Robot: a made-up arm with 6 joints.
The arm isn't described. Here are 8 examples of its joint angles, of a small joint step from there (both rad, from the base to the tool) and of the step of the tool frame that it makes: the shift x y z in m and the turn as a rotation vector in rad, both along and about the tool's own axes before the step.
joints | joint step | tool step
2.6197 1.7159 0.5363 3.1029 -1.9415 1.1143 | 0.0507 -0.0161 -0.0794 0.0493 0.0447 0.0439 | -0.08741 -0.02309 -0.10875 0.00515 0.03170 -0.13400
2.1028 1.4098 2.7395 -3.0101 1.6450 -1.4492 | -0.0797 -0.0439 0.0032 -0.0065 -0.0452 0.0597 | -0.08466 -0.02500 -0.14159 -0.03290 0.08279 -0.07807
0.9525 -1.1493 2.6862 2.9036 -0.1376 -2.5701 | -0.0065 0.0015 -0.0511 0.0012 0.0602 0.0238 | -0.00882 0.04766 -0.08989 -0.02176 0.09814 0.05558
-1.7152 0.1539 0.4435 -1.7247 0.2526 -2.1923 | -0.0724 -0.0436 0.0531 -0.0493 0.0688 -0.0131 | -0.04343 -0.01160 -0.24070 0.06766 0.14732 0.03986
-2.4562 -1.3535 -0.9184 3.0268 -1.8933 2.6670 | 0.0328 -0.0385 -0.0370 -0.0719 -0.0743 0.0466 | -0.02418 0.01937 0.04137 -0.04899 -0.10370 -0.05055
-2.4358 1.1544 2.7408 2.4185 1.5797 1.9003 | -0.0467 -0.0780 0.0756 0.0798 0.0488 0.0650 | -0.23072 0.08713 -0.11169 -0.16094 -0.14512 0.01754
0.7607 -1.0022 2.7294 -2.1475 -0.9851 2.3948 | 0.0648 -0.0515 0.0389 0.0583 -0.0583 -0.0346 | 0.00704 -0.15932 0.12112 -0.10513 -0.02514 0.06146
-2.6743 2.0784 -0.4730 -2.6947 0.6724 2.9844 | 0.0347 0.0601 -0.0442 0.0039 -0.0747 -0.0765 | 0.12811 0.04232 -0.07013 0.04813 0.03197 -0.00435
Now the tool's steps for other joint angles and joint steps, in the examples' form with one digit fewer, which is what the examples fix.
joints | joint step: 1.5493 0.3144 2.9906 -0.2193 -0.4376 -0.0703 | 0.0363 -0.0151 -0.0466 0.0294 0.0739 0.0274
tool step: 0.0334 -0.0499 -0.0154 -0.0242 -0.0518 -0.0370
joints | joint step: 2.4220 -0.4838 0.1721 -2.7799 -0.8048 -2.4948 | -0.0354 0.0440 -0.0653 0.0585 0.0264 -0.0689
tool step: -0.0961 0.1437 -0.1237 0.0240 0.0754 0.1338
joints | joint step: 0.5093 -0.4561 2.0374 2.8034 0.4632 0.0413 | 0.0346 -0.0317 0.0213 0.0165 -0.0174 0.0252
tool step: -0.0524 0.0232 -0.1256 -0.0178 0.0762 0.0110
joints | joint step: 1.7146 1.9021 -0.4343 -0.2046 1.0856 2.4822 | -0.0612 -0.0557 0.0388 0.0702 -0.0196 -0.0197
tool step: 0.0728 -0.0877 -0.0998 0.0572 0.0228 -0.0787
